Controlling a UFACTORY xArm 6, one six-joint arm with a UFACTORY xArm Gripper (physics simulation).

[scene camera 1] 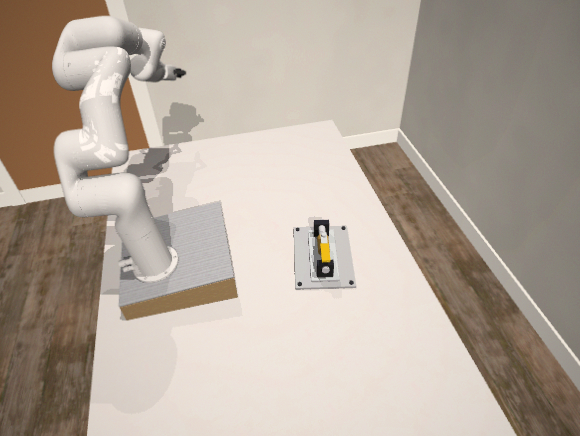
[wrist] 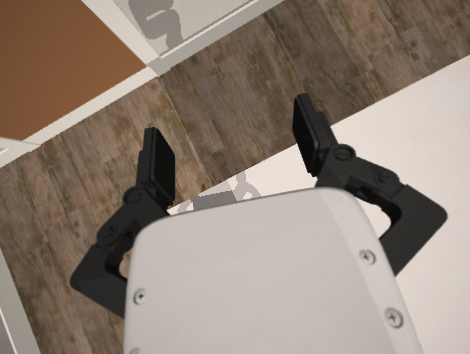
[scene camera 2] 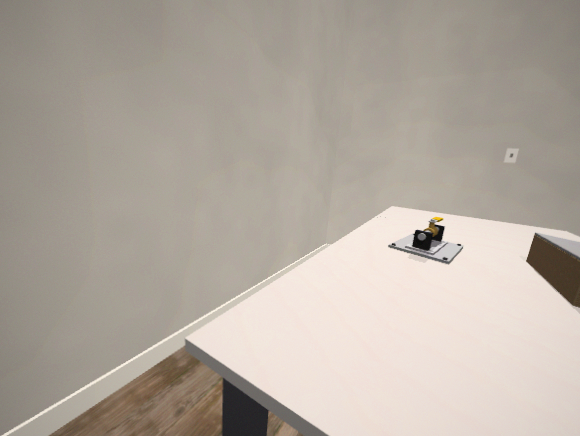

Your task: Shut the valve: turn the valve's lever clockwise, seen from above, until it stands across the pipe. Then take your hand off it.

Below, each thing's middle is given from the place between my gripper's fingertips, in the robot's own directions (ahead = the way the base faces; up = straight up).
Labels:
My hand is 35 cm short of the grey base plate (scene camera 1: 301, 240), 74 cm to the left of it and 29 cm above it.

